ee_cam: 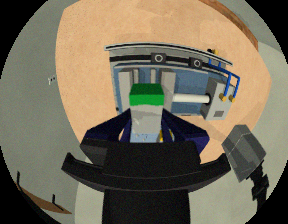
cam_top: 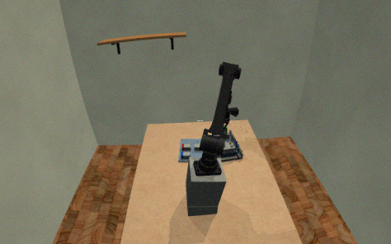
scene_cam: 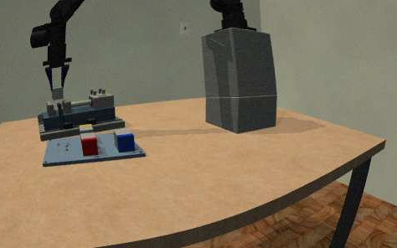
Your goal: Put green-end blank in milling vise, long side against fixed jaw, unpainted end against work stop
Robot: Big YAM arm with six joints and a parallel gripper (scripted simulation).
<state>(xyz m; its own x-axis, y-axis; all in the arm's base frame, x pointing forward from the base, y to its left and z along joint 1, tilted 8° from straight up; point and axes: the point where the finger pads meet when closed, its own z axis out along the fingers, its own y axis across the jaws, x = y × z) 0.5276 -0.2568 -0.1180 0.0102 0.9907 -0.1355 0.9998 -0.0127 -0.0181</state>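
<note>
Now: the green-ended blank 20 mm below my hand. Round my hand: yellow-ended blank: 190 mm to the left, 110 mm below, 60 mm behind; then milling vise: 100 mm below, 70 mm behind, 10 mm to the left; then fixed jaw: 60 mm below, 30 mm ahead.
</note>
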